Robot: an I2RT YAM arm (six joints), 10 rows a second.
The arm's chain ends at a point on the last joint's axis. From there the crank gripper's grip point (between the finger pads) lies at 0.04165 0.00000 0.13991 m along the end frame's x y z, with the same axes.
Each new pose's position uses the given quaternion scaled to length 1; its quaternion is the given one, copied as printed.
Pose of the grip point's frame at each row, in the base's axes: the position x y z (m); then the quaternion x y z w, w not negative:
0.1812 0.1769 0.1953 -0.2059 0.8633 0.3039 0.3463
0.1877 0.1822 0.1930 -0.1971 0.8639 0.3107 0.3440
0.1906 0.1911 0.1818 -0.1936 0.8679 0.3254 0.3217
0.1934 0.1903 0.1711 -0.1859 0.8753 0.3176 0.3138
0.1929 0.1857 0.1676 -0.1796 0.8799 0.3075 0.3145
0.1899 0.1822 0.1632 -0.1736 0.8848 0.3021 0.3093
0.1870 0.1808 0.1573 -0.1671 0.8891 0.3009 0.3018
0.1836 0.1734 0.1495 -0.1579 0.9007 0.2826 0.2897
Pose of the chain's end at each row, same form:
0.1432 0.0896 0.3059 -0.2059 0.8633 0.3039 0.3463
0.1502 0.0934 0.3026 -0.1971 0.8639 0.3107 0.3440
0.1600 0.0999 0.2916 -0.1936 0.8679 0.3254 0.3217
0.1636 0.1014 0.2830 -0.1859 0.8753 0.3176 0.3138
0.1616 0.0993 0.2810 -0.1796 0.8799 0.3075 0.3145
0.1592 0.0974 0.2780 -0.1736 0.8848 0.3021 0.3093
0.1577 0.0966 0.2729 -0.1671 0.8891 0.3009 0.3018
0.1557 0.0944 0.2690 -0.1579 0.9007 0.2826 0.2897

